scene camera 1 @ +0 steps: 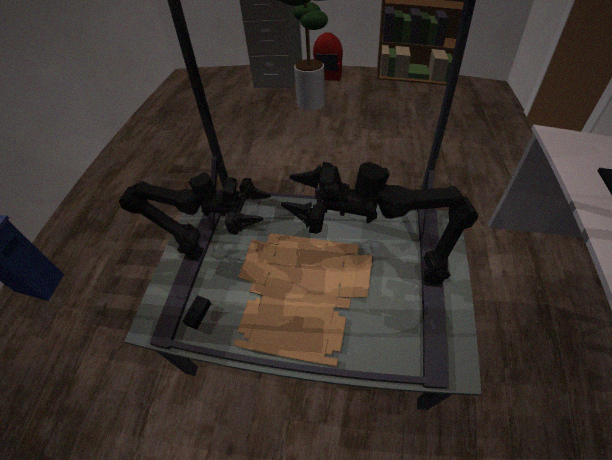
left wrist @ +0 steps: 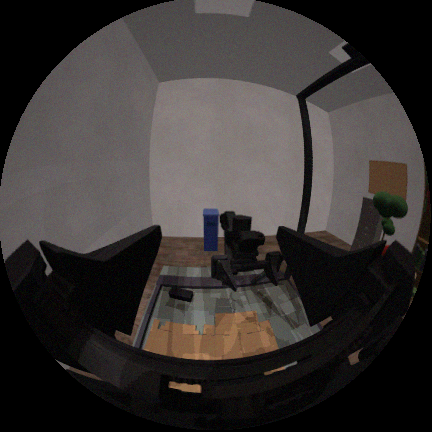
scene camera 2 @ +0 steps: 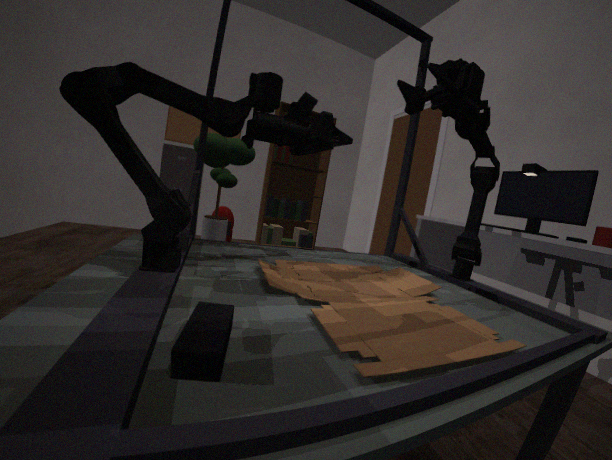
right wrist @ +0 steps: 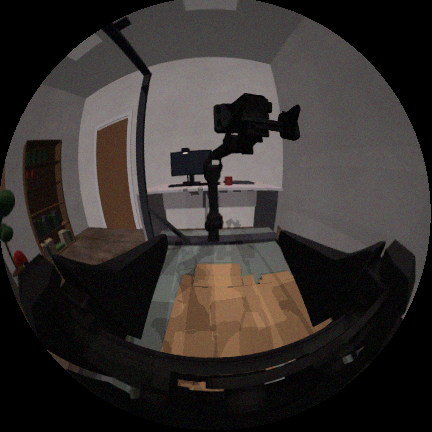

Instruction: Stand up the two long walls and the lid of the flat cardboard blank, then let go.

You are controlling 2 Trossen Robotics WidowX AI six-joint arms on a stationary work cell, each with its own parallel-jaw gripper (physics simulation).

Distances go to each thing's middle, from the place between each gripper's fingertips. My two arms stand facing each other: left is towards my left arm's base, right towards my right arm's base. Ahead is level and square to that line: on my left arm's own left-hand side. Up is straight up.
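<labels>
Black block (scene camera 2: 199, 353): a fair way ahead of my right hand, far to the right, far below. By its middle, the block is nearer to my right hand than to my left hand.
The block from my left hand: far to the right, far below, some way ahead.
</labels>
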